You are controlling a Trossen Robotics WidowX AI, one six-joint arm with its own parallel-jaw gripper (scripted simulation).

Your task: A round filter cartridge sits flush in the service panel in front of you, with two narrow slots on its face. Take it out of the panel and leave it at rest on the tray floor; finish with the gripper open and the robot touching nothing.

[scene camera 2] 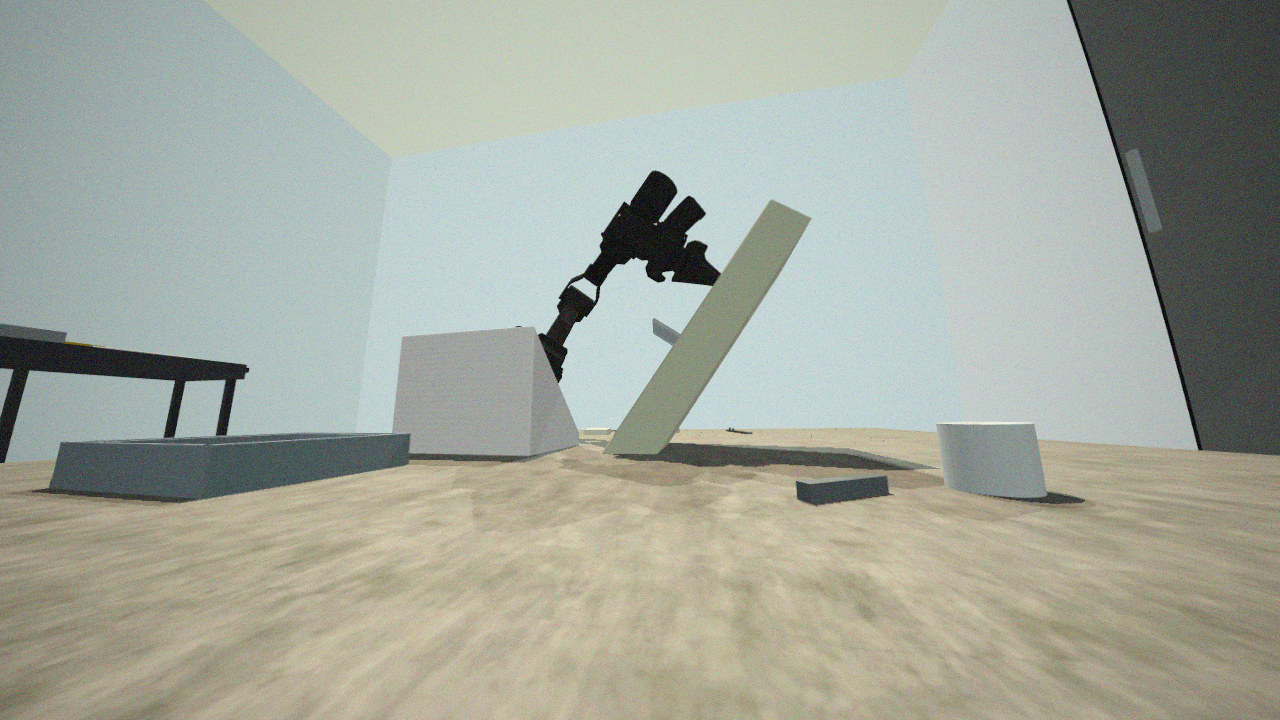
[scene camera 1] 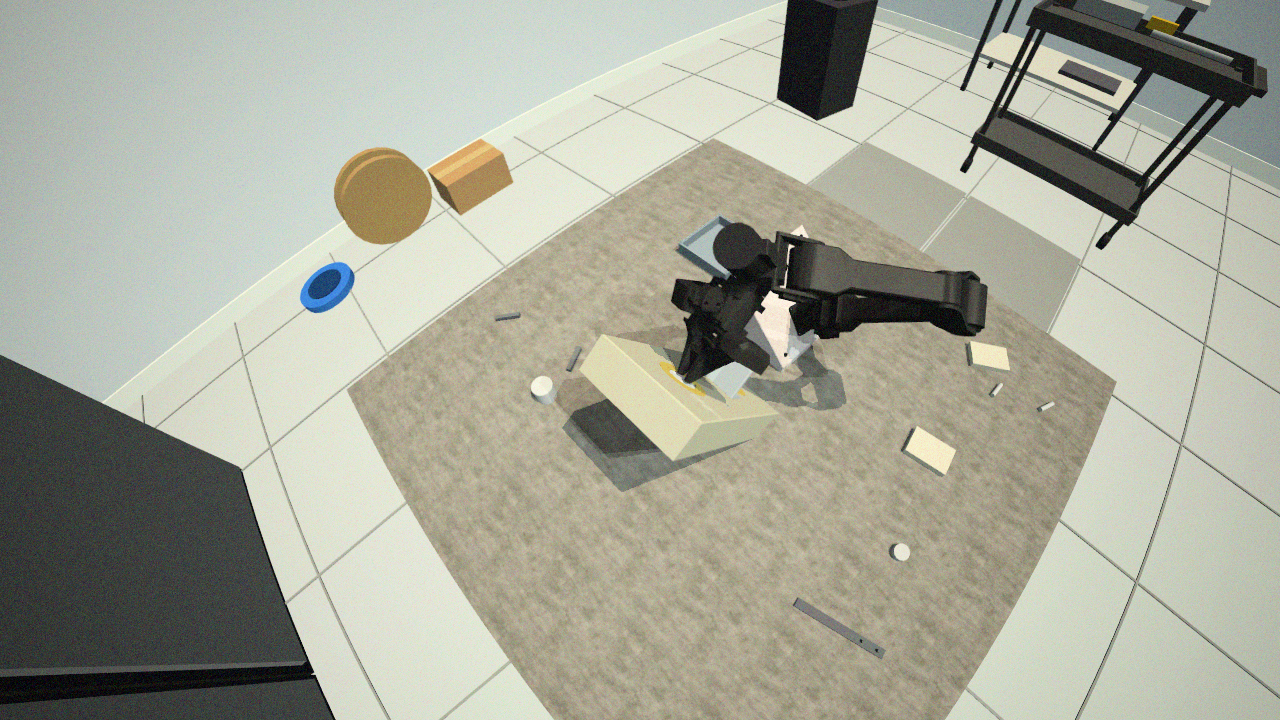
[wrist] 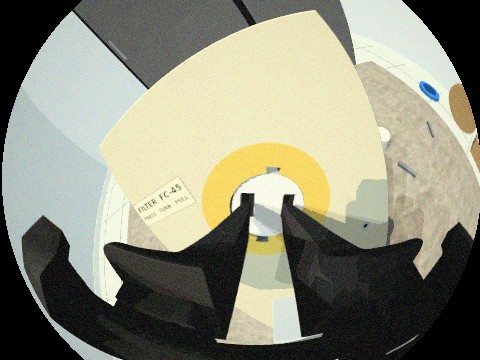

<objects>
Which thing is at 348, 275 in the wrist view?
The gripper.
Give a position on a cream service panel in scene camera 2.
681, 378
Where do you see a cream service panel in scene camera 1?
682, 421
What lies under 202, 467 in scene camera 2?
A grey-blue tray.
</objects>
